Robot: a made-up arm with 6 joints.
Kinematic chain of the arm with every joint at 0, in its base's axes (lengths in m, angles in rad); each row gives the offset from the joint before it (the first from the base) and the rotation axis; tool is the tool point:
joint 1: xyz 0 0 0.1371 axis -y
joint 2: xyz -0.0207 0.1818 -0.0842 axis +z
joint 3: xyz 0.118 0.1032 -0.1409 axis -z
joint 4: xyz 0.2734 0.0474 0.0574 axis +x
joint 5: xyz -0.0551 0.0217 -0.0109 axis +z
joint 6: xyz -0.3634 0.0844 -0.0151 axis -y
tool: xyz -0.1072 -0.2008 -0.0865
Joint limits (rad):
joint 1: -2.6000..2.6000
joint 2: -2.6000..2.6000
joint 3: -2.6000..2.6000
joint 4: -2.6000..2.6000
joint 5: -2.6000..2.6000
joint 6: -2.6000..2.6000
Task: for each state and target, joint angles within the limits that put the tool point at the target. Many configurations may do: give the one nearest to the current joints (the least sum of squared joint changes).
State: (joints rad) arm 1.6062 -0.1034 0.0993 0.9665 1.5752 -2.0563
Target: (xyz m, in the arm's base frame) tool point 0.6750 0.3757 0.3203
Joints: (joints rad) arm 1.1377 0.2393 -0.2114 1.4275 1.6579 -1.8287
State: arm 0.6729 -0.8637 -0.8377 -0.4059 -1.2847 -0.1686
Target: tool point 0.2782 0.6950 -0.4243
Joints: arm 0.0701 -0.4014 -0.8387 -0.7483 -1.9592 -0.2796
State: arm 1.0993 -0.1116 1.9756 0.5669 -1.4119 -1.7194
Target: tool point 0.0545 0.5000 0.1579
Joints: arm 0.9593 0.2759 1.6552 0.8685 -0.4432 -2.0346
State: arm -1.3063 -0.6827 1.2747 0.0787 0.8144 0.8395
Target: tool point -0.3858 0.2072 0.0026
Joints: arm -1.0346 -0.6702 1.1791 0.2411 0.7670 0.9443
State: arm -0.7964 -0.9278 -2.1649 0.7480 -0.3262 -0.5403
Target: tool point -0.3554 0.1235 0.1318
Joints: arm -0.6358 -1.0850 -2.1421 0.0923 -0.8192 -0.3096
